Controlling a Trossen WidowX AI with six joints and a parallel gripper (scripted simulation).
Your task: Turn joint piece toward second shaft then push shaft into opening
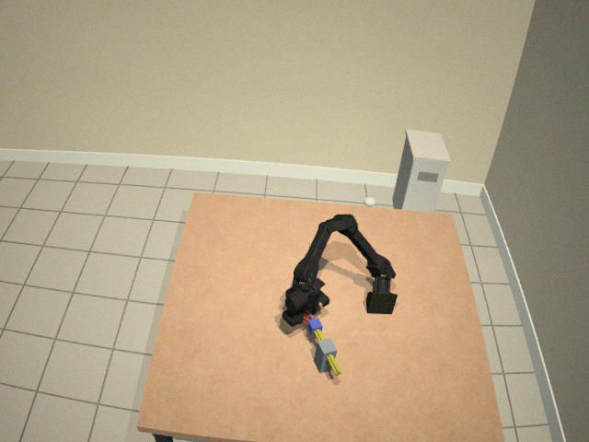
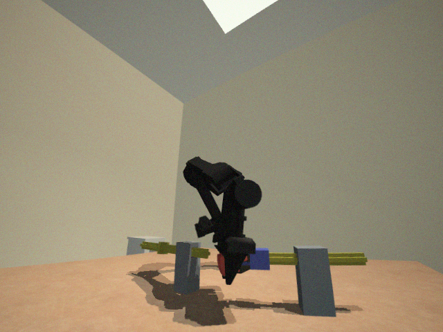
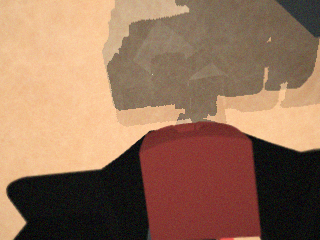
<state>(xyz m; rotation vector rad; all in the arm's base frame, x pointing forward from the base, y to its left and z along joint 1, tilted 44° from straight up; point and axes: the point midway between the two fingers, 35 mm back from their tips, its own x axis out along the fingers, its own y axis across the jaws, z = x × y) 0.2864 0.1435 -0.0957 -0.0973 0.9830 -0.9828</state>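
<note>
Right now the red joint piece is 40 mm above my gripper tip, 10 mm to the left of it and 10 mm behind it.
</note>
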